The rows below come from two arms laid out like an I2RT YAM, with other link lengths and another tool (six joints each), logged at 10 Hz.
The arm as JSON. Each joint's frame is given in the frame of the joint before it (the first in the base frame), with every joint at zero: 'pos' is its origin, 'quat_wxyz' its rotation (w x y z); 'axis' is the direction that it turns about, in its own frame. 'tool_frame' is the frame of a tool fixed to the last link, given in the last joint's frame.
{
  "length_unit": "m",
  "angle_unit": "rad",
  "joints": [
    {
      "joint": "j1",
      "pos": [
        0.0,
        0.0,
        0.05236
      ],
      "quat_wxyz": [
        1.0,
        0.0,
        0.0,
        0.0
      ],
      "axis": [
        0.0,
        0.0,
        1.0
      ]
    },
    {
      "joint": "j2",
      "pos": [
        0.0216,
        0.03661,
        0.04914
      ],
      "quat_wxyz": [
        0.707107,
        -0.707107,
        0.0,
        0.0
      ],
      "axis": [
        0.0,
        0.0,
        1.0
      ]
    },
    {
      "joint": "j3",
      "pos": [
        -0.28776,
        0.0,
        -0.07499
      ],
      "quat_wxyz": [
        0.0,
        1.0,
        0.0,
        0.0
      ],
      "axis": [
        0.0,
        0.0,
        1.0
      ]
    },
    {
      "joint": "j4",
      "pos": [
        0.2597,
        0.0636,
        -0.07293
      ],
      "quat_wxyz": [
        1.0,
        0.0,
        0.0,
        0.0
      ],
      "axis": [
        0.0,
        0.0,
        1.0
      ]
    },
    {
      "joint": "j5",
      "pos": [
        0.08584,
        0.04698,
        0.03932
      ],
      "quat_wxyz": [
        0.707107,
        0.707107,
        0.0,
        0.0
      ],
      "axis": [
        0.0,
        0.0,
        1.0
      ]
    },
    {
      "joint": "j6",
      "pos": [
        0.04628,
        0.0,
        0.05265
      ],
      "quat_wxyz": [
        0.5,
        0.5,
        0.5,
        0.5
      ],
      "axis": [
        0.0,
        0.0,
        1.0
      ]
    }
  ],
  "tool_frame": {
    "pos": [
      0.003,
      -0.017,
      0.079
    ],
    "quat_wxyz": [
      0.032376,
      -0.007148,
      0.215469,
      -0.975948
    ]
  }
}
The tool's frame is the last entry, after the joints.
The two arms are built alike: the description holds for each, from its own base.
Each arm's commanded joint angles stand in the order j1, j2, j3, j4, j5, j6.
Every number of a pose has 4 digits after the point. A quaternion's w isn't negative.
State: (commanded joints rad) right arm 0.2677 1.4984 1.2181 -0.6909 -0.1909 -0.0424; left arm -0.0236 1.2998 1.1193 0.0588 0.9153 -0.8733
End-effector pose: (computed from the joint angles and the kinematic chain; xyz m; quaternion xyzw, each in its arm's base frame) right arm 0.3770 0.1208 0.2115 0.5282 0.6860 0.4487 0.2215; left arm 0.3797 -0.1063 0.3814 0.3704 0.5162 0.0183 0.7720
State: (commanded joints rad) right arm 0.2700 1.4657 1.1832 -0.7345 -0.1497 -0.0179; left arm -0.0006 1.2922 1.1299 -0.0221 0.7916 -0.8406
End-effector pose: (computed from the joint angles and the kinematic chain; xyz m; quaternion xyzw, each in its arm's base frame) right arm 0.3620 0.1119 0.2036 0.5476 0.6872 0.4211 0.2248; left arm 0.3888 -0.0866 0.3735 0.3487 0.5550 0.0766 0.7513
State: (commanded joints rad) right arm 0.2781 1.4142 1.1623 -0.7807 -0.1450 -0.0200; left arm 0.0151 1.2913 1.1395 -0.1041 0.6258 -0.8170
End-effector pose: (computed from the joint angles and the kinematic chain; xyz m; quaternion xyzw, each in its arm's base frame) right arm 0.3448 0.1096 0.2080 0.5468 0.6927 0.4152 0.2211; left arm 0.3988 -0.0638 0.3606 0.3212 0.6019 0.1463 0.7164
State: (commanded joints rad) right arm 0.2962 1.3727 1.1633 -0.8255 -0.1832 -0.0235; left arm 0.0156 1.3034 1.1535 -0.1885 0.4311 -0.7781
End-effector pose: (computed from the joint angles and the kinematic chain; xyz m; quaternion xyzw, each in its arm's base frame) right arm 0.3293 0.1167 0.2175 0.5379 0.6986 0.4268 0.2010; left arm 0.4076 -0.0419 0.3436 0.3026 0.6434 0.2250 0.6663
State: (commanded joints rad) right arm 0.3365 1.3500 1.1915 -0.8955 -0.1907 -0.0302; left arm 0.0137 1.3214 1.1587 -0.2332 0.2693 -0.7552
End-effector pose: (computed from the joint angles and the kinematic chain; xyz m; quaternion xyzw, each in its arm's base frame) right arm 0.3140 0.1273 0.2277 0.5240 0.7141 0.4259 0.1847; left arm 0.4138 -0.0233 0.3285 0.2875 0.6706 0.2884 0.6200
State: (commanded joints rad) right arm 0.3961 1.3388 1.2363 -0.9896 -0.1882 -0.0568; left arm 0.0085 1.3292 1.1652 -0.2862 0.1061 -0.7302
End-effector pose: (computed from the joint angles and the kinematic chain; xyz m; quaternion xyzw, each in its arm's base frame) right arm 0.2951 0.1415 0.2378 0.4975 0.7425 0.4172 0.1648; left arm 0.4136 -0.0055 0.3174 0.2766 0.6902 0.3513 0.5689
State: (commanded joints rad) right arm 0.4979 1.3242 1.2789 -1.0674 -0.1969 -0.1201; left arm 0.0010 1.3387 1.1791 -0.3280 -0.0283 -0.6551
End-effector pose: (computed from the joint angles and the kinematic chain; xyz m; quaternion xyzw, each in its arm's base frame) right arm 0.2690 0.1676 0.2501 0.4340 0.7846 0.4212 0.1365; left arm 0.4127 0.0072 0.3128 0.2911 0.6866 0.4117 0.5238
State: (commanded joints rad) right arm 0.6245 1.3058 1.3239 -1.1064 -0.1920 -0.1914; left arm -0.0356 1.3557 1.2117 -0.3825 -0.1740 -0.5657
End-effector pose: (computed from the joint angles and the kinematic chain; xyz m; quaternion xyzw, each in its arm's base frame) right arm 0.2417 0.1981 0.2680 0.3473 0.8200 0.4391 0.1190; left arm 0.4120 0.0087 0.3126 0.3222 0.6724 0.4674 0.4750
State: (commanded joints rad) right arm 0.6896 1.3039 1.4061 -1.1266 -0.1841 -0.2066; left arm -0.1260 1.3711 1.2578 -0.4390 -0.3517 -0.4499
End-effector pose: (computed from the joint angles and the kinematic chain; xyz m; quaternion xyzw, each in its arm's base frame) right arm 0.2319 0.2155 0.2964 0.3047 0.8217 0.4657 0.1227; left arm 0.4095 -0.0087 0.3208 0.3739 0.6350 0.5239 0.4274
